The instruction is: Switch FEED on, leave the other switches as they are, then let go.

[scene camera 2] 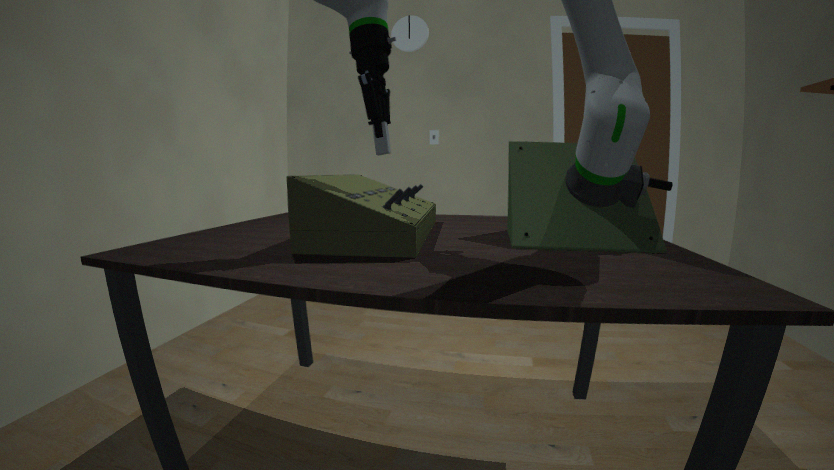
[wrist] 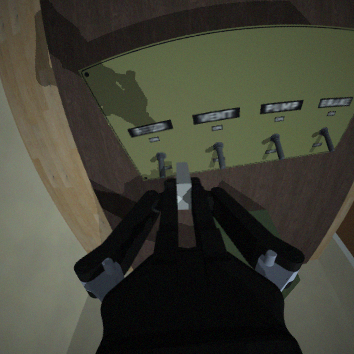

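Pixels of known places: gripper, fingertip midpoint: (scene camera 2: 383,153) (wrist: 181,171); arm's base, origin of the base link: (scene camera 2: 594,184).
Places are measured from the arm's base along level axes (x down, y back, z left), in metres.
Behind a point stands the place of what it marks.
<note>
The olive-green switch box (scene camera 2: 350,224) @(z 0.338, x 0.078, y -0.480 m) (wrist: 200,75) @(z 0.189, x 0.001, y -0.597 m) has a sloping panel with four dark levers. In the wrist view, the FEED lever (wrist: 161,165) @(z 0.252, x 0.030, y -0.430 m) is leftmost, then the VENT lever (wrist: 220,156) @(z 0.137, x 0.028, y -0.457 m), the PUMP lever (wrist: 278,147) @(z 0.023, x 0.029, y -0.485 m) and the BRAKE lever (wrist: 327,139) @(z -0.093, x 0.032, y -0.514 m). All four look tilted alike, toward the panel's lower edge, away from their ON marks. The FEED label (wrist: 150,128) @(z 0.270, x 0.028, y -0.506 m) is blurred. My gripper (scene camera 2: 382,145) @(z 0.210, x -0.062, y -0.470 m) (wrist: 181,171) @(z 0.210, x -0.062, y -0.470 m) is shut and empty. It hangs above the panel, apart from the levers; in the wrist view its tip shows between FEED and VENT, nearer FEED.
A larger green box (scene camera 2: 534,198) @(z 0.061, x 0.038, y -0.150 m) stands on the dark table (scene camera 2: 671,286) @(z 0.363, x 0.141, y 0.076 m), to the right of the switch box in the scene view. The arm's grey base section (scene camera 2: 609,131) @(z 0.189, x -0.106, y -0.002 m) rises beside it. A shadow falls across the panel's upper left in the wrist view.
</note>
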